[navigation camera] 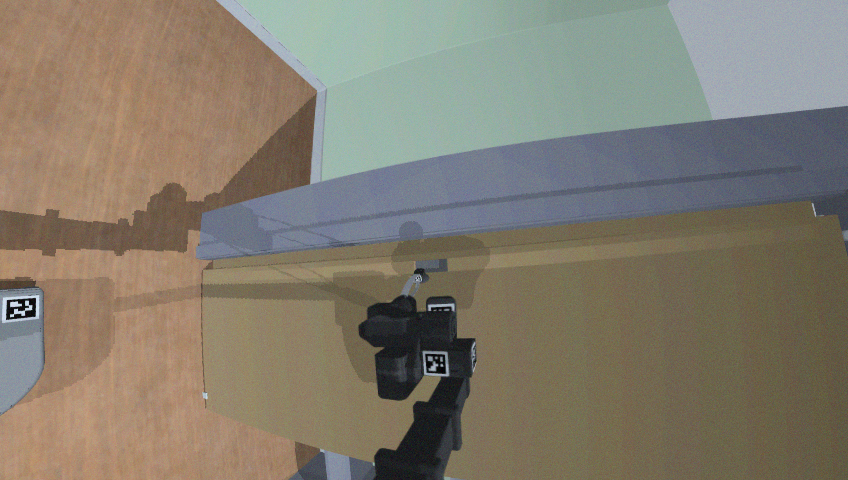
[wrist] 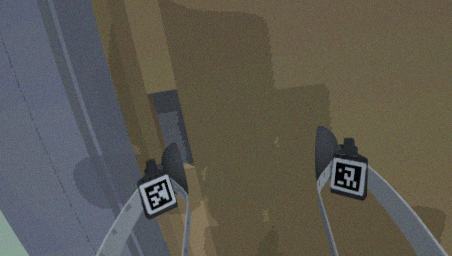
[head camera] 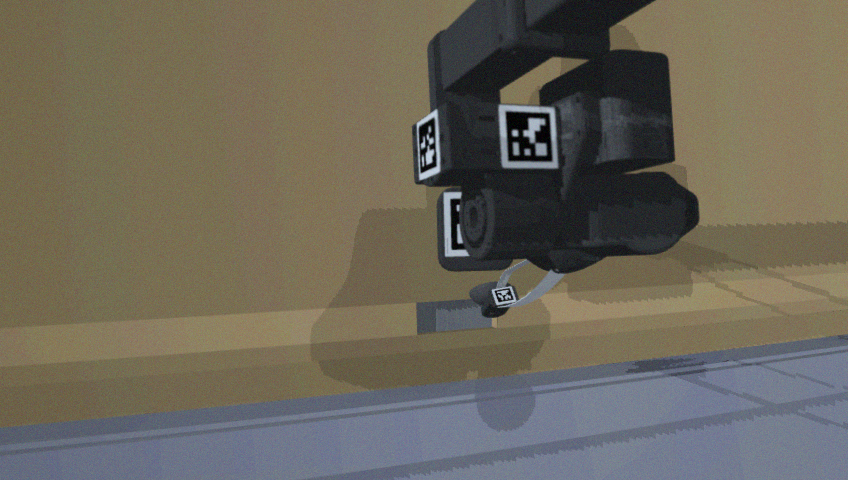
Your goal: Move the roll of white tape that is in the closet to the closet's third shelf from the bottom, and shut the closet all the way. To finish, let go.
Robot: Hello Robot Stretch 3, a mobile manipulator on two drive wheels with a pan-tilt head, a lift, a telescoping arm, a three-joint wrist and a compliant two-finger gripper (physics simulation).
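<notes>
The closet shows as a broad tan door panel with a raised strip along one edge. A grey recessed handle is set in that strip. My gripper is open, its fingers wide apart with no object between them. In the wrist view the left fingertip overlaps the near end of the handle recess; whether it touches is unclear. The right fingertip is over the tan panel. The roll of white tape and the closet's shelves do not show.
A grey-blue panel runs along the strip side of the door. Pale green surfaces lie beyond it. Wooden floor and part of my grey base are at the left in the navigation view.
</notes>
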